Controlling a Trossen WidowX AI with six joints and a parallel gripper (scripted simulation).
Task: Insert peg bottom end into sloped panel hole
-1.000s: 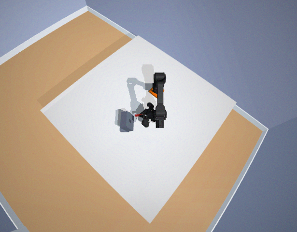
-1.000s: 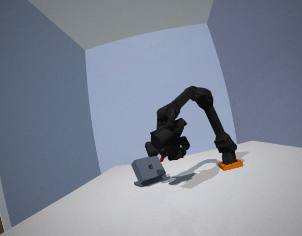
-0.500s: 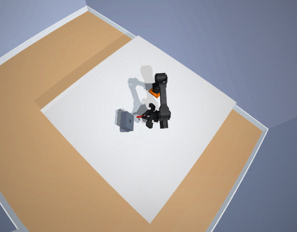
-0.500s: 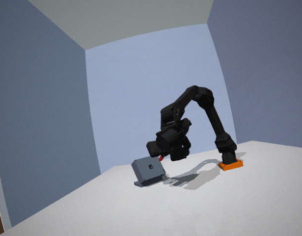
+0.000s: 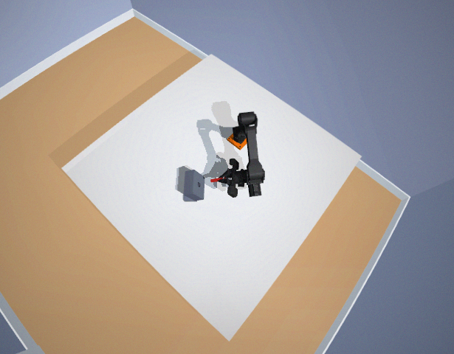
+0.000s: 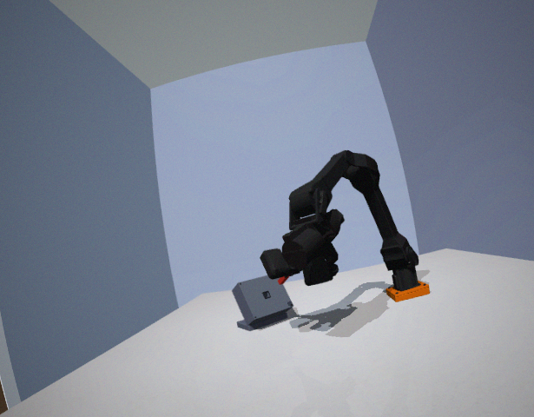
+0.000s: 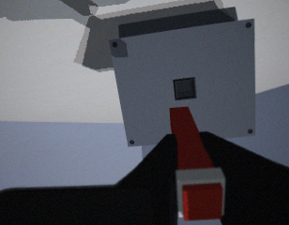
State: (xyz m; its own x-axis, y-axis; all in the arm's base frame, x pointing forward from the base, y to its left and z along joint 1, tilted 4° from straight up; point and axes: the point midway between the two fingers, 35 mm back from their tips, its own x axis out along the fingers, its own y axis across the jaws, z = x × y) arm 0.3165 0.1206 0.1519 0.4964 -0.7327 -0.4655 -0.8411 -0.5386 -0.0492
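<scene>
My gripper tip is now 10 cm to the left of the grey sloped panel, 8 cm short of it and 7 cm above it. From my gripper tip the other things lie so: red square peg (1 cm to the left, 1 cm behind, 1 cm above).
</scene>
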